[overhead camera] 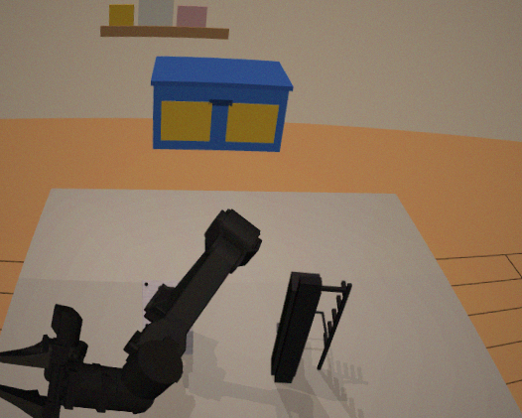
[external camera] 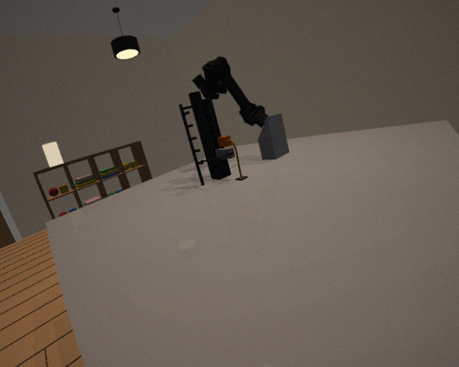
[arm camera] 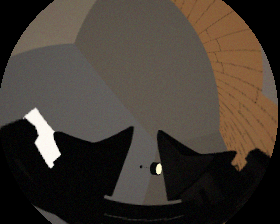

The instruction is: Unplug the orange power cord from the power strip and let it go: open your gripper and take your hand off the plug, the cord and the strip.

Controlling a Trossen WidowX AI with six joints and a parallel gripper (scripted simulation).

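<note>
Right now my gripper tip is 470 mm short of the orange plug, 400 mm to the right of it and 320 mm above it. The rest, counted from my gripper tip: dark foot 470 mm ahead, 460 mm to the left, 460 mm below.
</note>
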